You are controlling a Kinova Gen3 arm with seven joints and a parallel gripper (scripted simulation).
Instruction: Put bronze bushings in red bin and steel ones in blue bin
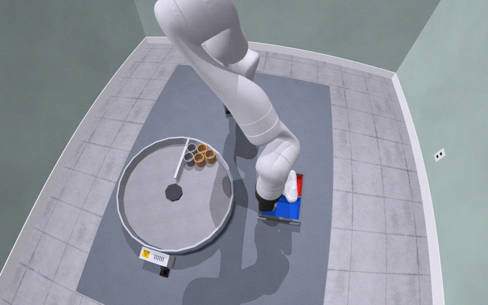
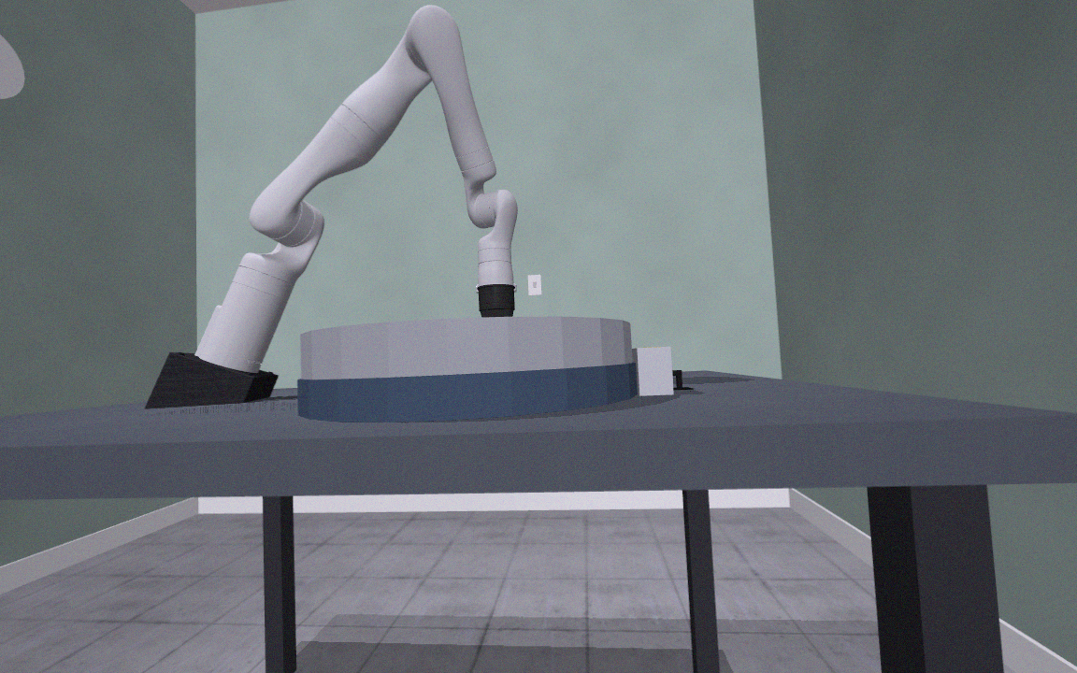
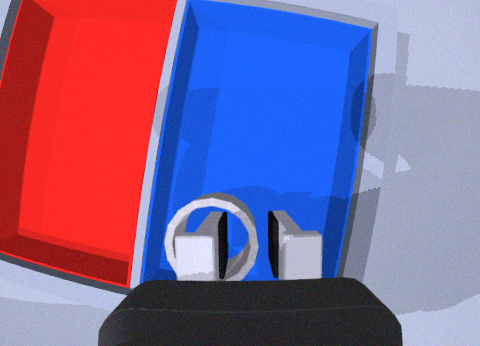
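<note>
Now: the grey tray 5 cm behind my hand, 3 cm to the left of it and 2 cm below it. The rest, counted from my hand: turntable 34 cm to the right, 6 cm ahead, 1 cm above.
</note>
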